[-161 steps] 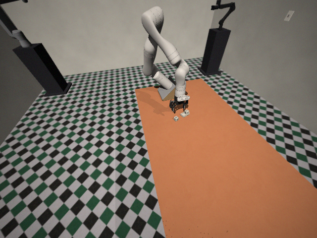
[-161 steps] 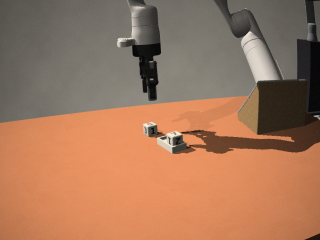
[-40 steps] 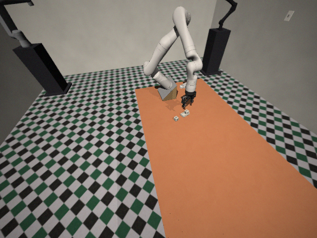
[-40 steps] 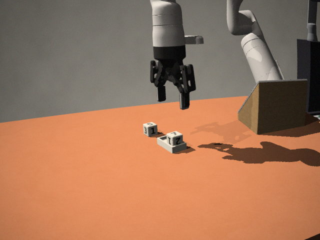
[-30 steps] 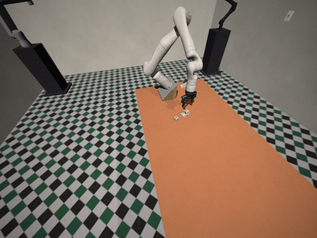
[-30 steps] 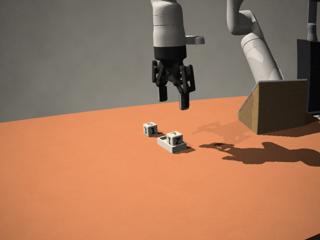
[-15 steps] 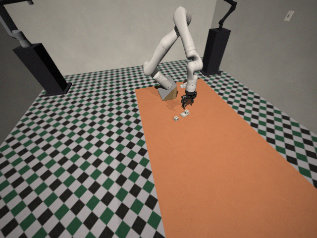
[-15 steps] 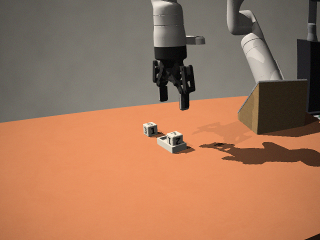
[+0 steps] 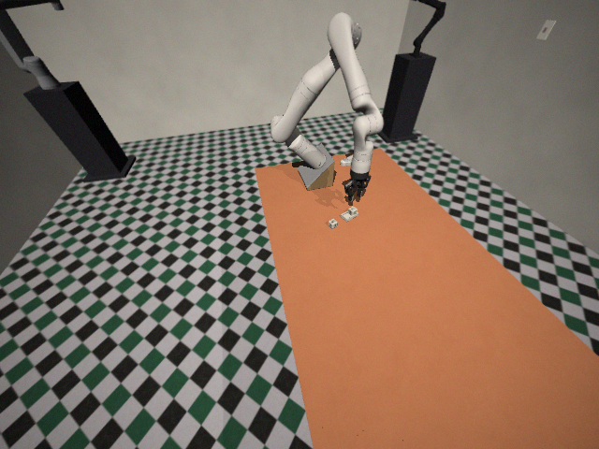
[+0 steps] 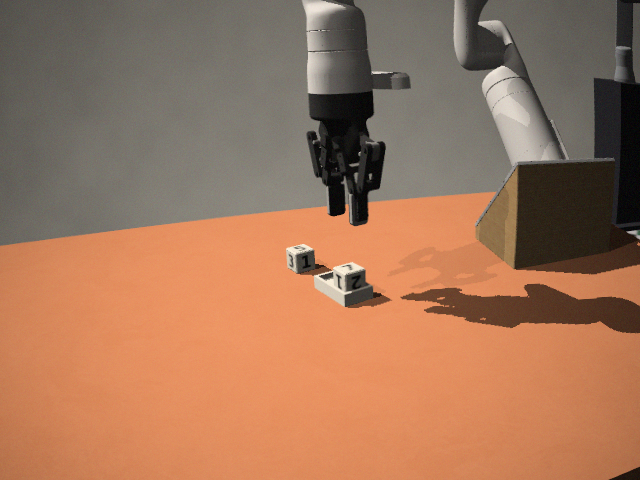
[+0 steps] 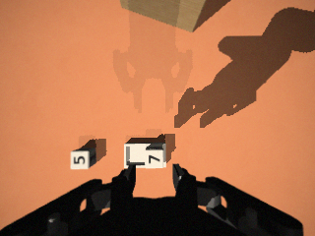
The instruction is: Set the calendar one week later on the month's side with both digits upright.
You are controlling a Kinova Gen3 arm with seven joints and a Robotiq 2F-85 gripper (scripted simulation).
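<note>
My gripper is now 9 cm above the cube. Round my hand: white calendar tray: 11 cm below, 2 cm to the right, 1 cm ahead.
</note>
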